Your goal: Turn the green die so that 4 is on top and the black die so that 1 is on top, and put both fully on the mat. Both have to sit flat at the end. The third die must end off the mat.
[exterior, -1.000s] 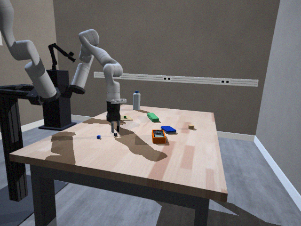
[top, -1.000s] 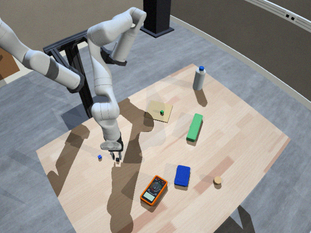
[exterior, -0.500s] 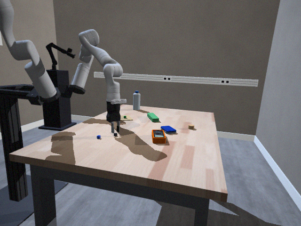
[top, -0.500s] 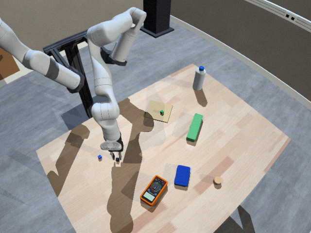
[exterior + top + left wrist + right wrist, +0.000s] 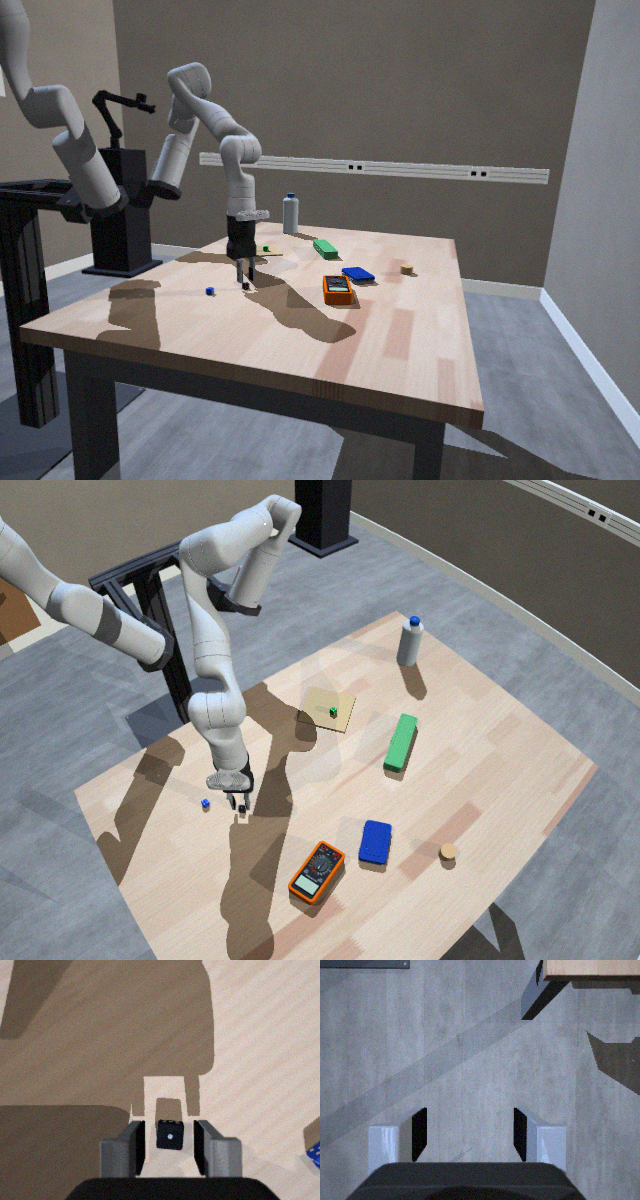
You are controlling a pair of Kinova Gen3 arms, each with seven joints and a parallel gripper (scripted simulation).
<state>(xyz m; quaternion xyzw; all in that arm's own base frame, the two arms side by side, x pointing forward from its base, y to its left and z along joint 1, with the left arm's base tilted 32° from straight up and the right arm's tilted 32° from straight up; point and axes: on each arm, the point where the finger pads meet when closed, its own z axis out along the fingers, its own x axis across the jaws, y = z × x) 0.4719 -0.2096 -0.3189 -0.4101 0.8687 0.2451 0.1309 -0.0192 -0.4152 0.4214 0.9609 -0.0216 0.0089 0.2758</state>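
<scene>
Now: the black die 3 cm below my left hand. From my left hand the other things lie so: blue die (7 cm behind, 6 cm to the right, 3 cm below); then green die (7 cm behind, 39 cm to the left, 3 cm below); then blue box (29 cm ahead, 18 cm to the left, 3 cm below).
</scene>
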